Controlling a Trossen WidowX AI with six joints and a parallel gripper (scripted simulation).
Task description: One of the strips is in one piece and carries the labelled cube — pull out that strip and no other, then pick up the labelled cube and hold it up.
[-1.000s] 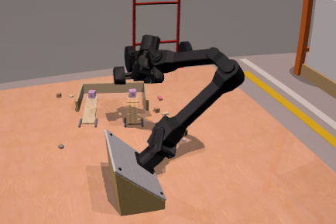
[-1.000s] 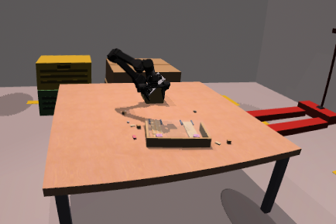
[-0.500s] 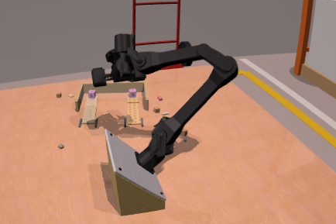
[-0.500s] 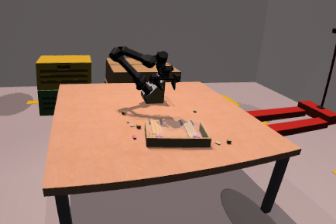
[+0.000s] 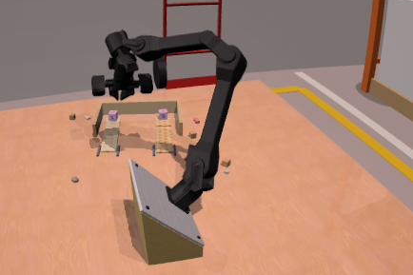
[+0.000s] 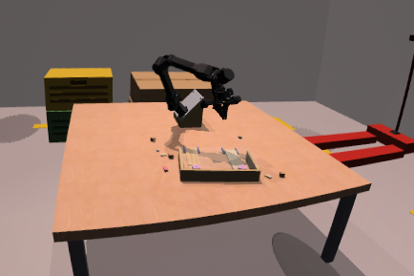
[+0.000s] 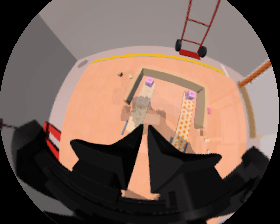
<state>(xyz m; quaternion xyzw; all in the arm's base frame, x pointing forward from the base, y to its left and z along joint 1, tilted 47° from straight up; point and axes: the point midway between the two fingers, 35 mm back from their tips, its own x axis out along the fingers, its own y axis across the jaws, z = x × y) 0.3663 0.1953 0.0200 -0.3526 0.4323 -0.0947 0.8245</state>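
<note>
The grey pebble is 180 mm behind my gripper tip, 170 mm below it and 160 mm to the left of it.
</note>
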